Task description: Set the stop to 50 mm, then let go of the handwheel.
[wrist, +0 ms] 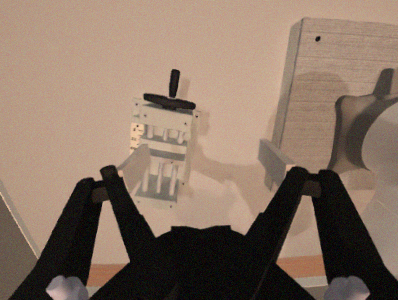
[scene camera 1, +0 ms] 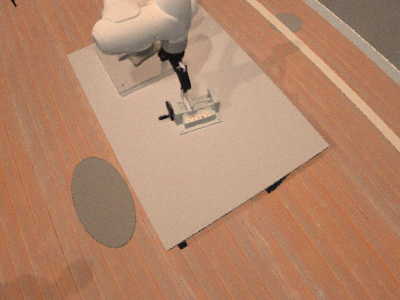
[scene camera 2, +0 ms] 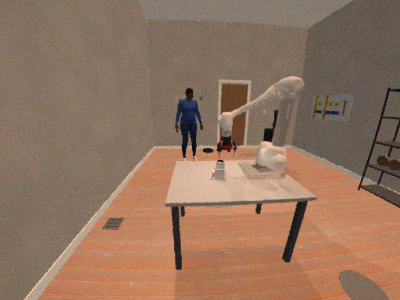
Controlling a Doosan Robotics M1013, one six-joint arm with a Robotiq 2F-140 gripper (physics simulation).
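Frame: origin at the arm's base, x ahead, y left, z up, level; millimetres.
Where they show: gripper, fingertip midpoint: [wrist: 203, 151] [scene camera 1: 173, 83] [scene camera 2: 226, 156]; arm's base at its link origin: [wrist: 369, 131] [scene camera 2: 263, 167].
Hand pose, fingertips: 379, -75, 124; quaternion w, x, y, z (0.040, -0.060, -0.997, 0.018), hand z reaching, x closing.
Things, the pixels of their top centre, and the offset from my fingertips, as dx, dy, dz. "spot": a spot on its surface instead. Level surfaces: height alone.
- pale stop device at a spot on its surface: [scene camera 2: 219, 172] spot: +121, +131, -94
- black crank handle at its top centre: [wrist: 173, 83] [scene camera 1: 163, 115] +31, -93, -113
- pale crosspiece at a spot on its surface: [wrist: 166, 148] [scene camera 1: 186, 102] spot: +64, +12, -75
- scale at a spot on its surface: [wrist: 136, 135] spot: +124, -14, -113
- pale table at its surface level: dz -168
The pale stop device [scene camera 2: 219, 172] stands on the table. Its black handwheel [scene camera 1: 170, 111] [wrist: 169, 103] has a black crank handle [scene camera 1: 163, 118] [wrist: 174, 83] pointing outward. The stop, a pale crosspiece [scene camera 1: 188, 103] [wrist: 166, 148] on rods, sits between the end plates, nearer the handwheel end. The scale [scene camera 1: 200, 118] [wrist: 136, 135] runs along one side; its numbers and the stop's reading are too small to read. My gripper [scene camera 1: 186, 93] [scene camera 2: 227, 152] [wrist: 203, 151] is wide open and empty, above the device, apart from the handwheel. In the wrist view one fingertip covers part of the device's side.
The device and the arm's base plate [scene camera 1: 122, 85] [scene camera 2: 250, 171] [wrist: 330, 60] share the pale table [scene camera 1: 200, 185] [scene camera 2: 200, 192] [wrist: 60, 75]. The base plate lies to the right in the wrist view. A person [scene camera 2: 188, 117] stands beyond the table, and a shelf rack [scene camera 2: 375, 137] stands at the right.
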